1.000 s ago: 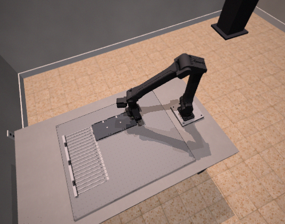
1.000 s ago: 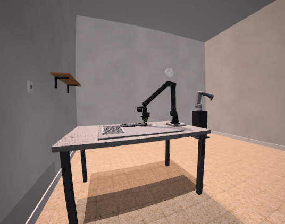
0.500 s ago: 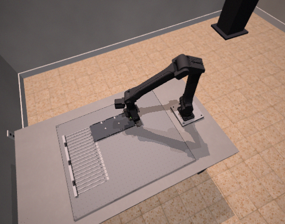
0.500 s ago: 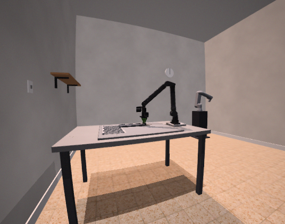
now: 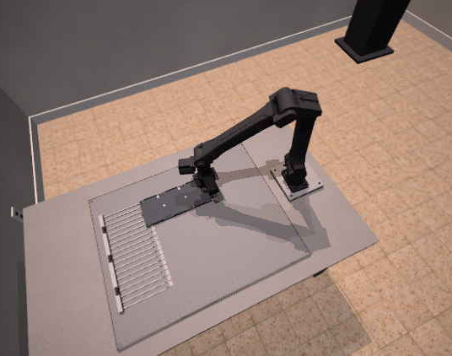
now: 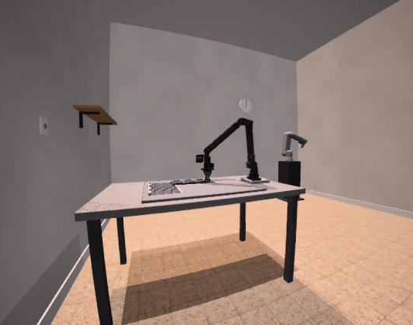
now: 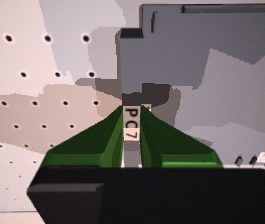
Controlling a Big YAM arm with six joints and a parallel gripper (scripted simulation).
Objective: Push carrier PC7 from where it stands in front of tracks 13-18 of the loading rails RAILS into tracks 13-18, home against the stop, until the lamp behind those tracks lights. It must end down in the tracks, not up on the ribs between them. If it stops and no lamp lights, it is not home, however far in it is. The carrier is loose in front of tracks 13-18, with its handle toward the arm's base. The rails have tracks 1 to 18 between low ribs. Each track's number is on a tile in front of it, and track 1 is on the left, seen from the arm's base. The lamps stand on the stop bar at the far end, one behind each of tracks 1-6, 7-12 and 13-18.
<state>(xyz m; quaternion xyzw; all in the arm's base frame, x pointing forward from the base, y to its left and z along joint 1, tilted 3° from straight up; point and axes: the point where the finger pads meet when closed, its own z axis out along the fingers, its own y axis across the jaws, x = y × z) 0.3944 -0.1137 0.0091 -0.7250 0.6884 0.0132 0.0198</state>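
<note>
Now: the carrier PC7 160 mm ahead of my hand, 10 mm to the left of it and 10 mm below it.
</note>
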